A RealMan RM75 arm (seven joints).
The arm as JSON. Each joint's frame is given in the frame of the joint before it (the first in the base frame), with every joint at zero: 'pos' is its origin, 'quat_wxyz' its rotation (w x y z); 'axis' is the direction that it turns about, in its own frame. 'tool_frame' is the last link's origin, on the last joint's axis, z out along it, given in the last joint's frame.
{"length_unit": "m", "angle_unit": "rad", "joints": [
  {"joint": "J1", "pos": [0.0, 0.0, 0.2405], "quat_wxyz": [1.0, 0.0, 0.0, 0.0], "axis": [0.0, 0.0, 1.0]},
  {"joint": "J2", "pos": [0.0, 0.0, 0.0], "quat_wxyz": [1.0, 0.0, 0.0, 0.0], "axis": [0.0, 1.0, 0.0]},
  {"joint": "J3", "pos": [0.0, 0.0, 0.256], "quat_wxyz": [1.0, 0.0, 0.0, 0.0], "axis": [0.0, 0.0, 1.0]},
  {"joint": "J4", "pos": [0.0, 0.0, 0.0], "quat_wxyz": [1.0, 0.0, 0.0, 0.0], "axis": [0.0, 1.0, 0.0]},
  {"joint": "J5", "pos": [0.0, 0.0, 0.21], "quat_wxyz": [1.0, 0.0, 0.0, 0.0], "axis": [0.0, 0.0, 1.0]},
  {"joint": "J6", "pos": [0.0, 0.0, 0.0], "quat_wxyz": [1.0, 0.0, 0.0, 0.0], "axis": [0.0, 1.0, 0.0]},
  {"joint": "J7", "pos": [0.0, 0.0, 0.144], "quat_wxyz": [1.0, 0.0, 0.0, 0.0], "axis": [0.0, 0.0, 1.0]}
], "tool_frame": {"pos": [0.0, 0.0, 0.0], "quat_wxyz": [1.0, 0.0, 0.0, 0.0]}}
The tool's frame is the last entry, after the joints.
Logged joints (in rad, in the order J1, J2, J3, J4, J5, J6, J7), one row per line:
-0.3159 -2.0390 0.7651 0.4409 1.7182 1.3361 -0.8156
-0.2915 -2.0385 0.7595 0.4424 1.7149 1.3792 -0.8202
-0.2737 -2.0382 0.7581 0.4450 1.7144 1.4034 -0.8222
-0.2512 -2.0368 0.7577 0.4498 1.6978 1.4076 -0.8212
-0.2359 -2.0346 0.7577 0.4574 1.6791 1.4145 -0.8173
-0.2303 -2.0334 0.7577 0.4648 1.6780 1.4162 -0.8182
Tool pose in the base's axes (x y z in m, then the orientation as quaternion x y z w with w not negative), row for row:
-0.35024 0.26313 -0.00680 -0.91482 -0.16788 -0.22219 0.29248
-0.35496 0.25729 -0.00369 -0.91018 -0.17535 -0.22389 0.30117
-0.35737 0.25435 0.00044 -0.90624 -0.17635 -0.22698 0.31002
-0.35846 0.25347 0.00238 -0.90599 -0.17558 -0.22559 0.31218
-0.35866 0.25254 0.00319 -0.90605 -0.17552 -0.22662 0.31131
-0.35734 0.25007 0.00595 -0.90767 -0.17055 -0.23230 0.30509
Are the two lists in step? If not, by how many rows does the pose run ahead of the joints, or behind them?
The pose runs 2 rows ahead of the joints: the pose in row i belongs to the joints in row i + 2.
